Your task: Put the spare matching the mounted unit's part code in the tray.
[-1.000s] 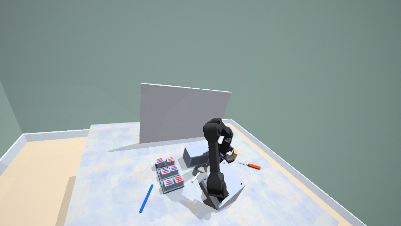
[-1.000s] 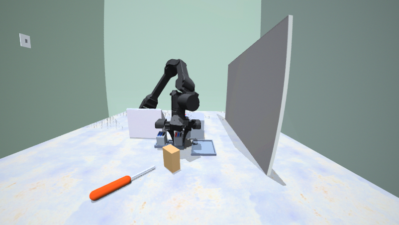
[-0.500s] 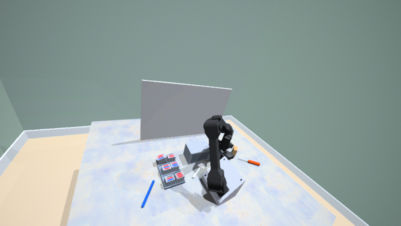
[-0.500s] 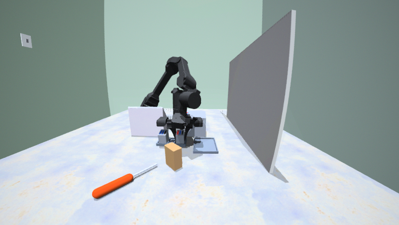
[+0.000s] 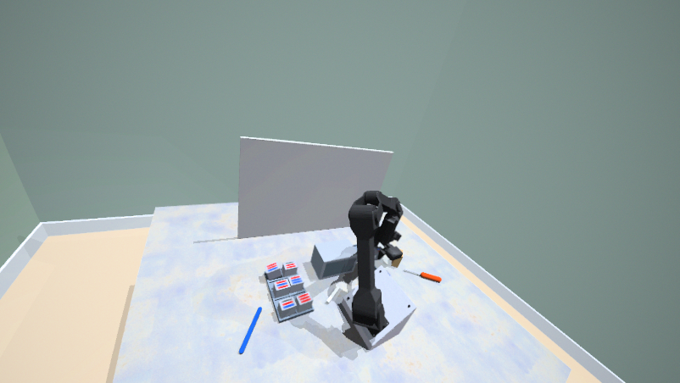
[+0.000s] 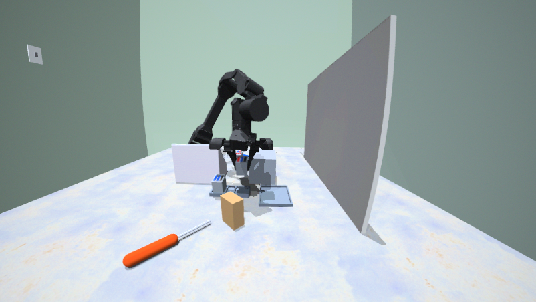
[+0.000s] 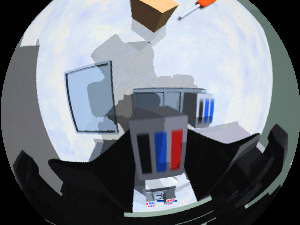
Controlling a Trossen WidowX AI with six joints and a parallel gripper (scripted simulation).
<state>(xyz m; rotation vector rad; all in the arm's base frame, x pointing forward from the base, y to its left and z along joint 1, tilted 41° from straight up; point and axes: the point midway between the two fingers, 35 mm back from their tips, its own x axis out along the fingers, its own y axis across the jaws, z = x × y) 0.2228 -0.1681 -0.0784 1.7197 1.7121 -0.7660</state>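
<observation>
Right now the tray is 100 mm ahead of my gripper tip, 80 mm below it and 10 mm to the right of it. Round my gripper tip: grey mounted unit (170 mm to the left, 70 mm ahead, 30 mm below); then low rack (70 mm below, 40 mm behind, 10 mm to the left); then tan block (150 mm to the right, 50 mm below, 10 mm behind).
</observation>
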